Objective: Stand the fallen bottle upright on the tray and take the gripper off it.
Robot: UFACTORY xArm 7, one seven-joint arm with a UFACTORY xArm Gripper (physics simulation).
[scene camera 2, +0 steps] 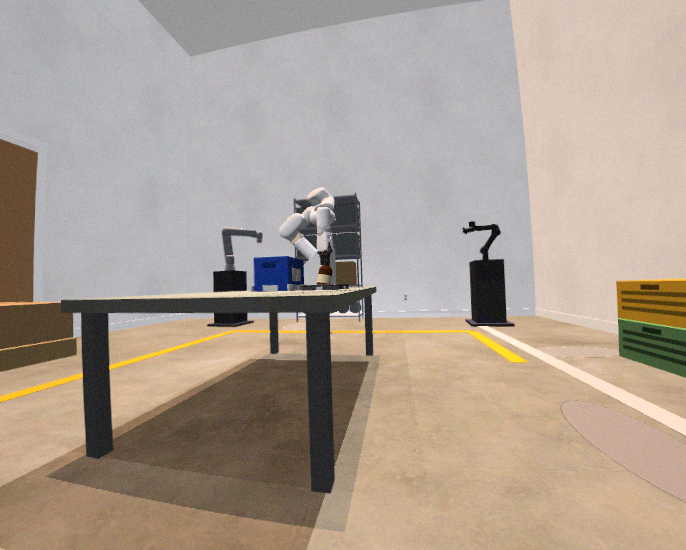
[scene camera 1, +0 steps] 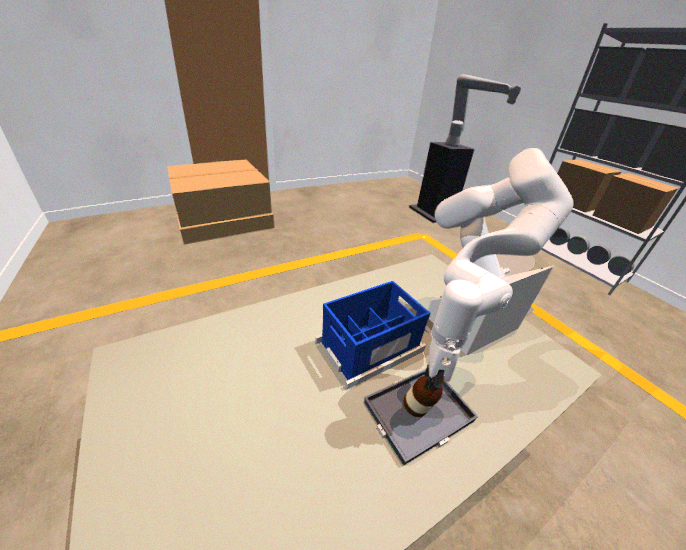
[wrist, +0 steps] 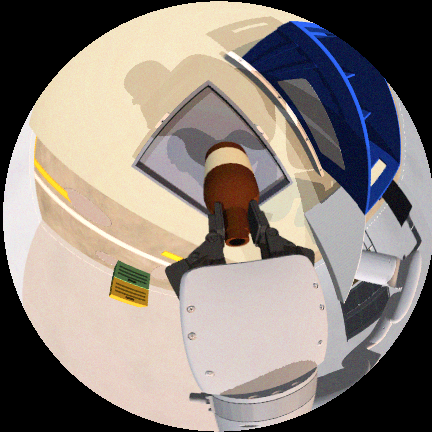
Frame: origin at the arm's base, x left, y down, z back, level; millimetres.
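Seen in the pictures: gripper, fingertip midpoint: (scene camera 2: 325, 264) (scene camera 1: 430, 382) (wrist: 234, 210); arm's base, link origin: (scene camera 2: 316, 259) (wrist: 354, 262).
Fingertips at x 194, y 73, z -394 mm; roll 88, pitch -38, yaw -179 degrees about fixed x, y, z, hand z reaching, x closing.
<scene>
Offsets run from my fingertips to a thing's top centre. "spot": to the spot under its first point. Level surfaces: height alone.
The brown bottle @(dz +3, dx -1, dy -34 mm) (scene camera 1: 424, 395) (scene camera 2: 324, 273) (wrist: 231, 187), with a cream label band, leans in scene camera 1, its base low over the middle of the dark grey tray @(spot: dz -93, dx +59, dy +127 mm) (scene camera 1: 403, 441) (wrist: 162, 157) and its neck up toward the arm. In scene camera 2 it looks nearly upright. My gripper (scene camera 1: 436, 380) (scene camera 2: 325, 256) (wrist: 234, 210) is shut on the bottle's neck, with one dark finger on each side and the mouth showing between them in the wrist view. Whether the base edge touches the tray is hard to tell.
A blue divided crate @(dz -17, dx -257, dy -43 mm) (scene camera 1: 352, 352) (scene camera 2: 269, 276) (wrist: 357, 167) stands in a light holder close beside the tray. A grey upright panel (scene camera 1: 509, 312) (wrist: 340, 240) stands behind the arm's wrist, near the arm's base. All are on the pale table top @(dy +133 mm) (scene camera 1: 229, 429).
</scene>
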